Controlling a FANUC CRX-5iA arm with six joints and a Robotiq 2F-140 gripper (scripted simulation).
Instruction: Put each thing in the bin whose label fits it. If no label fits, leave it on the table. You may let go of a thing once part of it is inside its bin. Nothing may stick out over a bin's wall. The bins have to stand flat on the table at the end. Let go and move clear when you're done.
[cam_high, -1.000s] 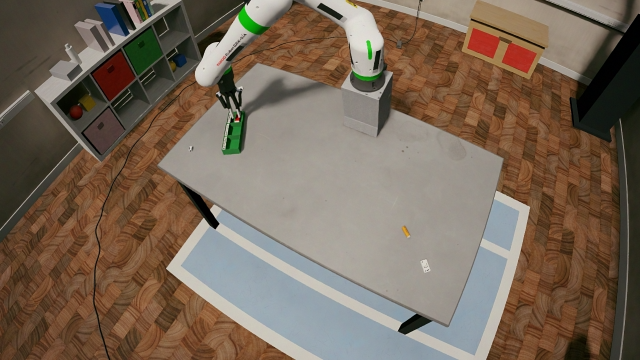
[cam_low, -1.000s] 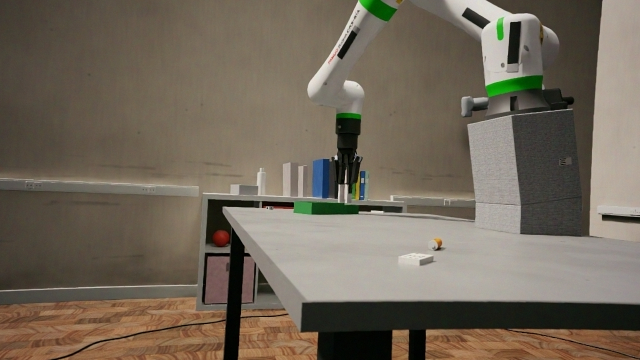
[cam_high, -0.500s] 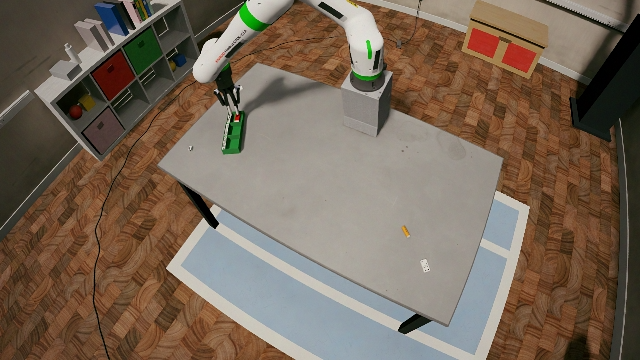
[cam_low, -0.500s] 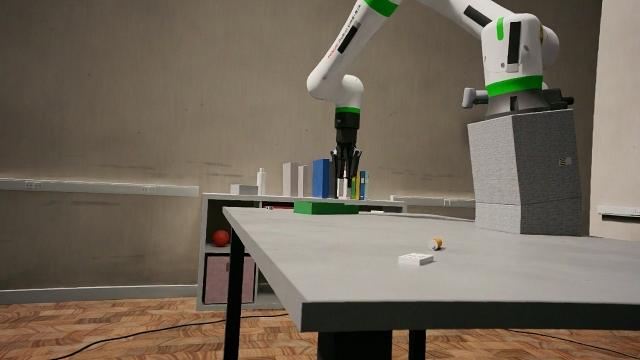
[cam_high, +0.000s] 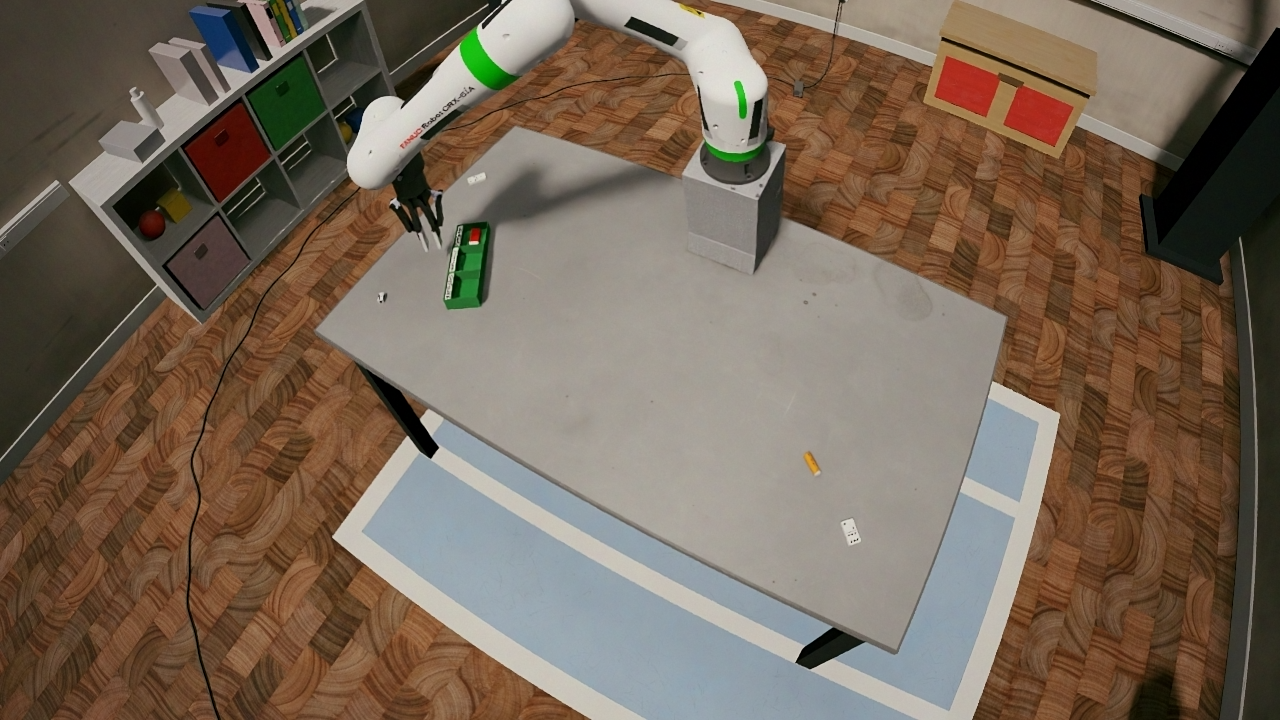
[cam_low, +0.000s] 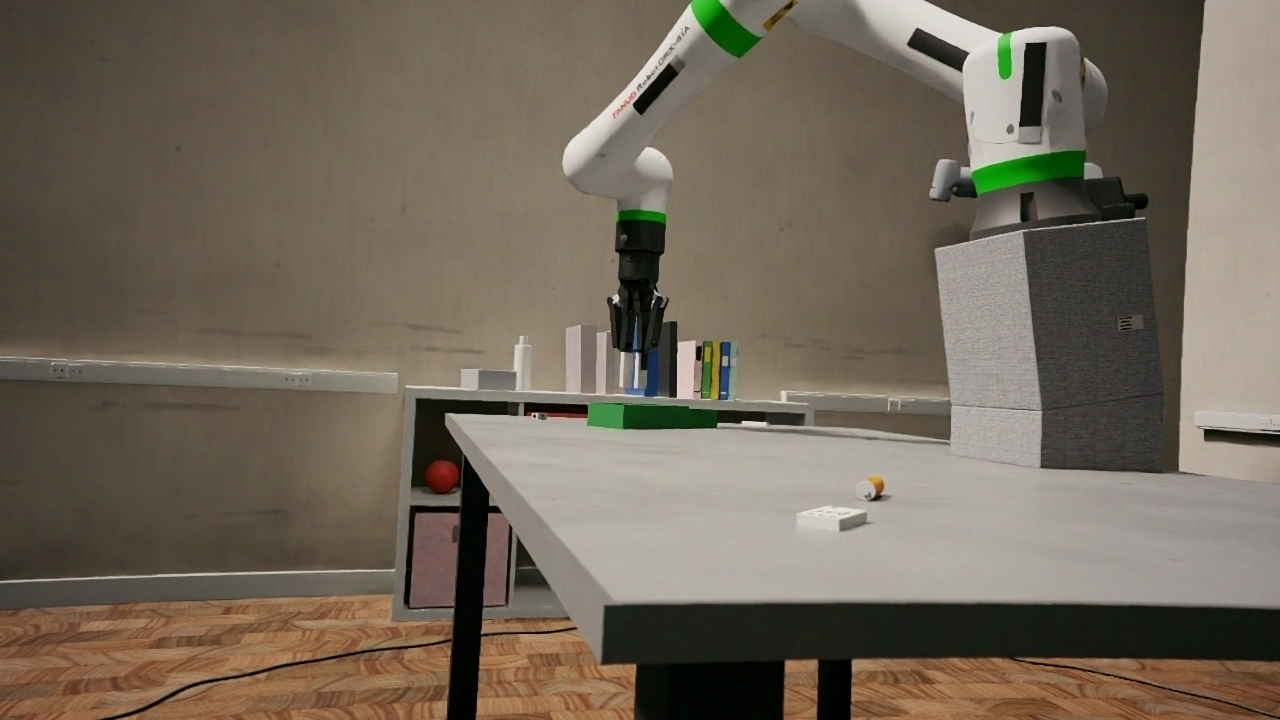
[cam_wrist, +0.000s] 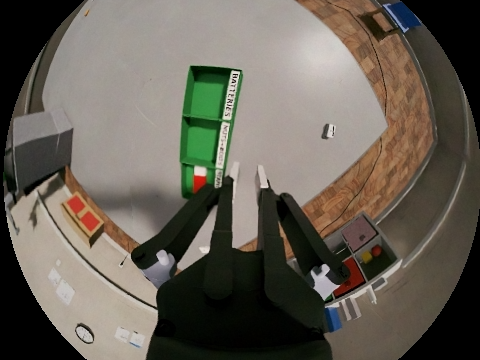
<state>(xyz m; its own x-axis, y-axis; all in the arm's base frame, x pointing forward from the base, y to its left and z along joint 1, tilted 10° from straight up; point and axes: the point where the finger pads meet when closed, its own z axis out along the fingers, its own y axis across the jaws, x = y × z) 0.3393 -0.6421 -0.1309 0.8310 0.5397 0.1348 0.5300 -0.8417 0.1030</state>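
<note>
My gripper is now 90 mm past the red piece, 50 mm to the right of it and 90 mm above it. Also, from my hand: orange cylinder 150 mm ahead, 1000 mm to the left, 90 mm below.
</note>
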